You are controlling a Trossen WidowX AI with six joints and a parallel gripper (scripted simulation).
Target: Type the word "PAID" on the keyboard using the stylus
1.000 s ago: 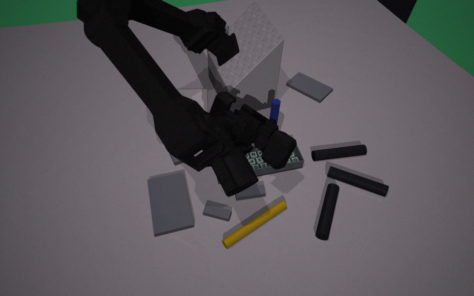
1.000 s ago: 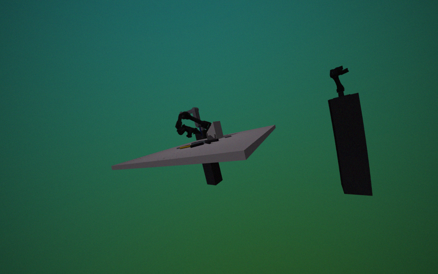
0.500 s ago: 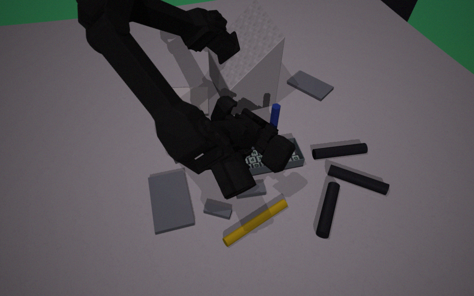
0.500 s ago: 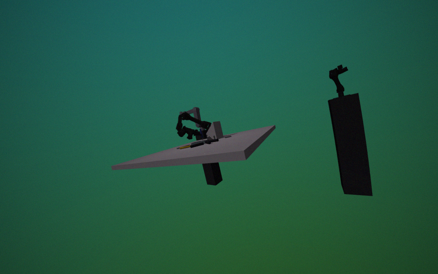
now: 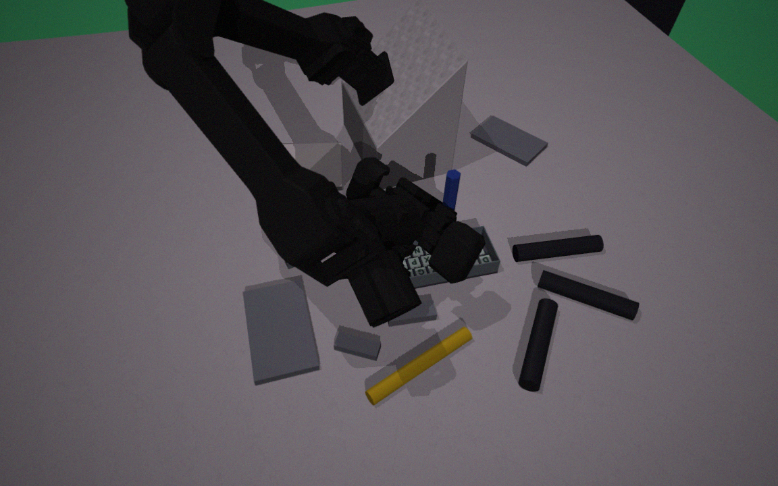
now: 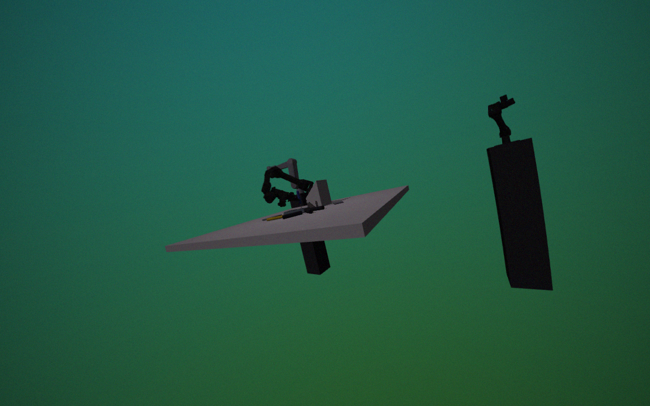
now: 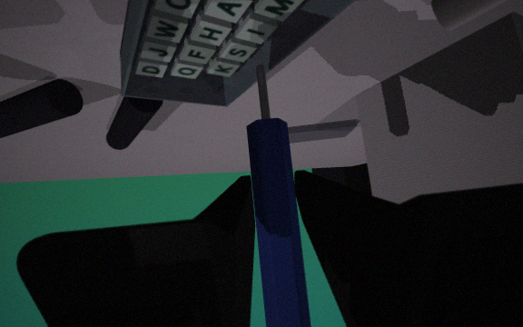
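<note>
My gripper tip is 1 cm above the stylus. The rest, counted from my gripper tip: yellow cylinder: 17 cm ahead, 7 cm to the right, 8 cm below; then grey slab: 21 cm behind, 17 cm to the left, 8 cm below; then pale cylinder: 7 cm behind, 10 cm to the right, 8 cm below.
</note>
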